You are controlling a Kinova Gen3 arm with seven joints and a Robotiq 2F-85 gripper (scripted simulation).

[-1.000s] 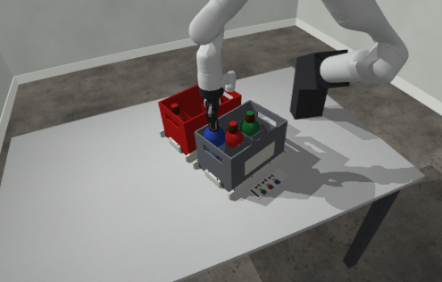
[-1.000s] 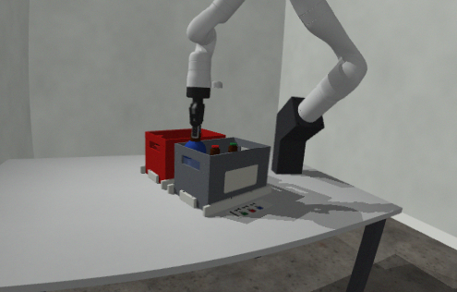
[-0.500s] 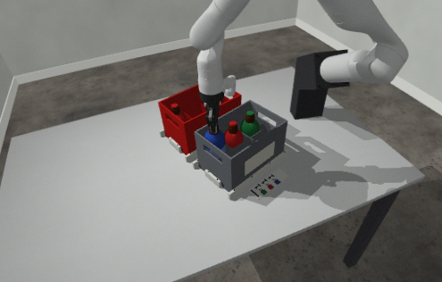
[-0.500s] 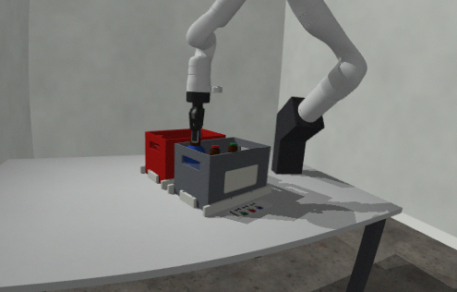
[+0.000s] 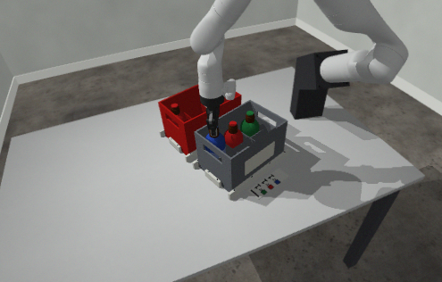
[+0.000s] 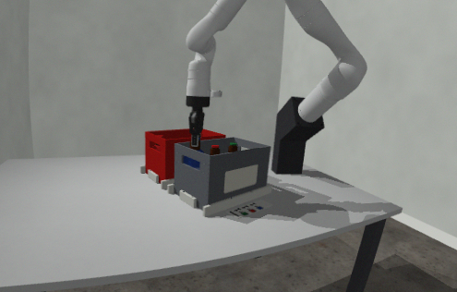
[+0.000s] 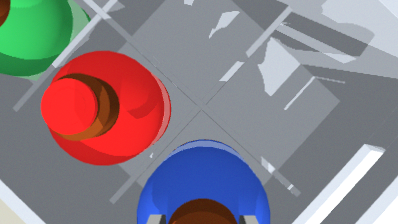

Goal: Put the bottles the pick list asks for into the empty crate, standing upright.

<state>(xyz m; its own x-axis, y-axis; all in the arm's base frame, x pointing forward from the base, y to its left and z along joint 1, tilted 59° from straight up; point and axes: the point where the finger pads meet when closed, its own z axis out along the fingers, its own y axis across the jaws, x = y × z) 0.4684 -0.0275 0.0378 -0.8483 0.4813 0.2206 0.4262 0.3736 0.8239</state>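
My hand is 7 cm above the blue-label bottle. From my hand the other things lie so: red crate 1 cm behind, 21 cm to the right, 11 cm below; grey crate 9 cm behind, 1 cm to the left, 11 cm below; green-label bottle 16 cm behind, 6 cm to the right, 10 cm below.
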